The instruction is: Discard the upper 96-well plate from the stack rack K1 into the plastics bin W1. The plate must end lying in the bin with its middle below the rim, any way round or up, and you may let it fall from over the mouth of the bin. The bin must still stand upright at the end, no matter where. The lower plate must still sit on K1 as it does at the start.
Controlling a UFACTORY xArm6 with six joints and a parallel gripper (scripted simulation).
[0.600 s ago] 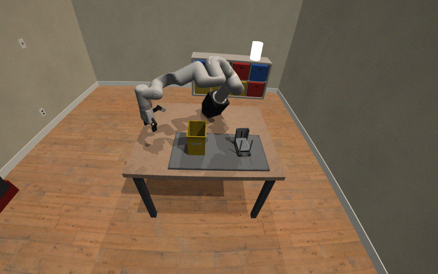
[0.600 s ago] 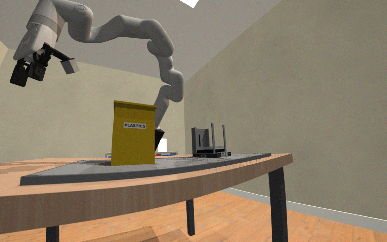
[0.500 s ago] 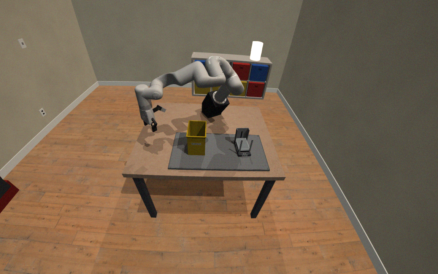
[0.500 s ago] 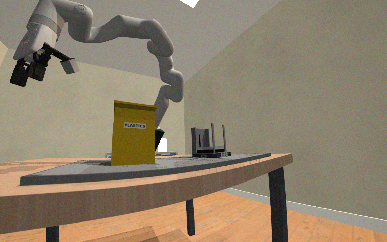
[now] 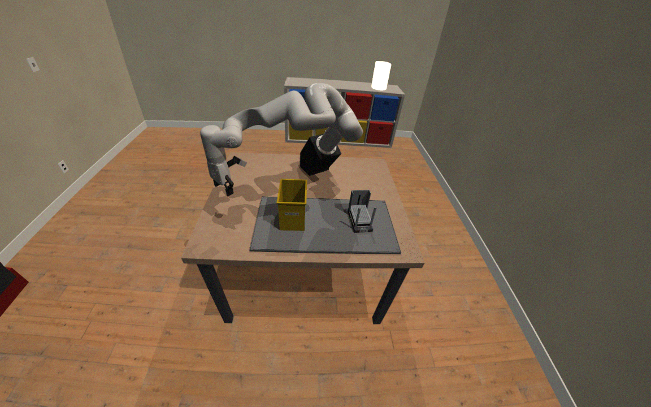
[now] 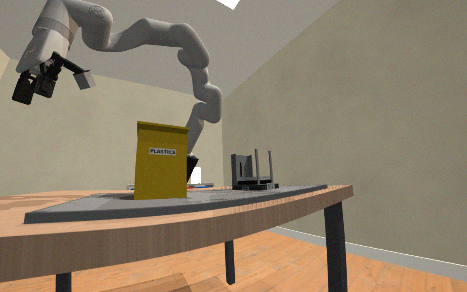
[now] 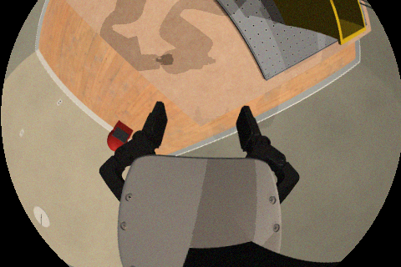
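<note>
My gripper is now 64 cm to the right of the 96-well plate, 19 cm above it and 8 cm past it. From my hand the other things lie so: yellow plastics bin W1: 30 cm to the left, 13 cm below, 6 cm behind.
</note>
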